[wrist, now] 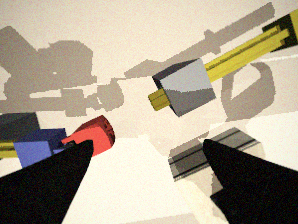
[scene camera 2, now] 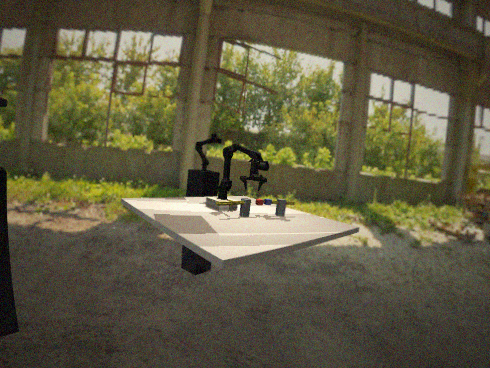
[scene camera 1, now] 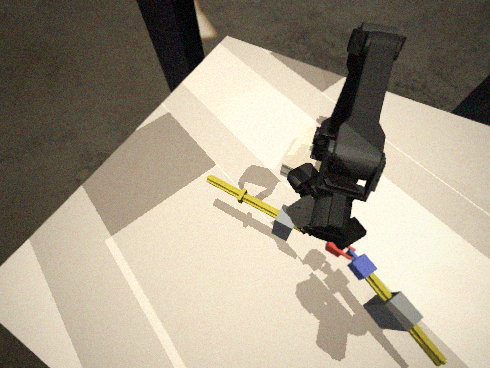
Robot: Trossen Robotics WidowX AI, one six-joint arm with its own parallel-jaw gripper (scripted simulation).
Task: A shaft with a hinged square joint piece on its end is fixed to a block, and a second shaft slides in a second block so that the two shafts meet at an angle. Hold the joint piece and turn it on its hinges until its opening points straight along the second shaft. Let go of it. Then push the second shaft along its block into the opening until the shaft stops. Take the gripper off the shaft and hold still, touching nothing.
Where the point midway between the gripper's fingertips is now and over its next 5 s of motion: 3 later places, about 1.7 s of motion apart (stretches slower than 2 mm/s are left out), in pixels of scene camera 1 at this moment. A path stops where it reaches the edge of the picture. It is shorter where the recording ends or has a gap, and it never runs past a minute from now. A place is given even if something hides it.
My gripper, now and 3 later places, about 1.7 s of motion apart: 315,217; 310,223; 330,246; 328,246
